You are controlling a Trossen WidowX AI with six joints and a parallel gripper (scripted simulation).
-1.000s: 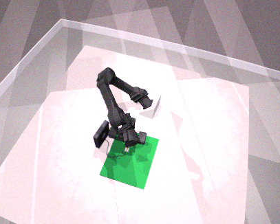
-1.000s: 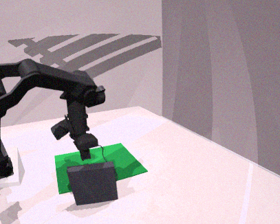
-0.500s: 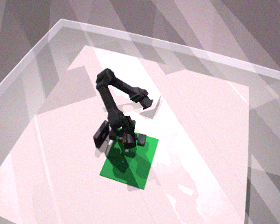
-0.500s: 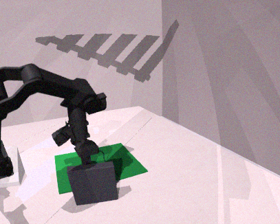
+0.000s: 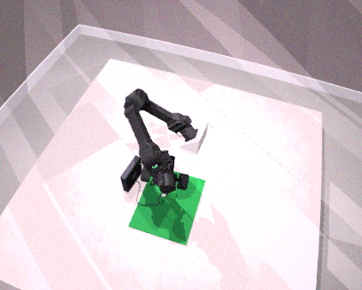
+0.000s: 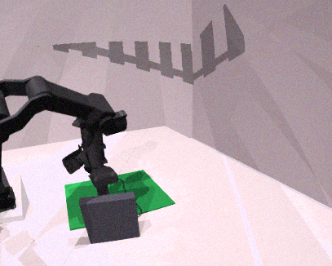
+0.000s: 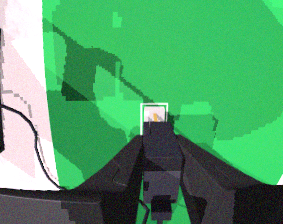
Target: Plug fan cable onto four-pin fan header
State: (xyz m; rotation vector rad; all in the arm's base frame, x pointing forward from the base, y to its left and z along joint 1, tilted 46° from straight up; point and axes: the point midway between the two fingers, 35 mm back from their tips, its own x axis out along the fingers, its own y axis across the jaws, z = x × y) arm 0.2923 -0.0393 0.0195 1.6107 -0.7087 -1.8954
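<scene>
My gripper tip is 6 cm above the green board, 4 cm short of it and 3 cm to the right of it. The rest, counted from my gripper tip: dark fan plug 1 cm ahead, 1 cm above; then dark fan 14 cm to the right, 2 cm above, 1 cm behind.
</scene>
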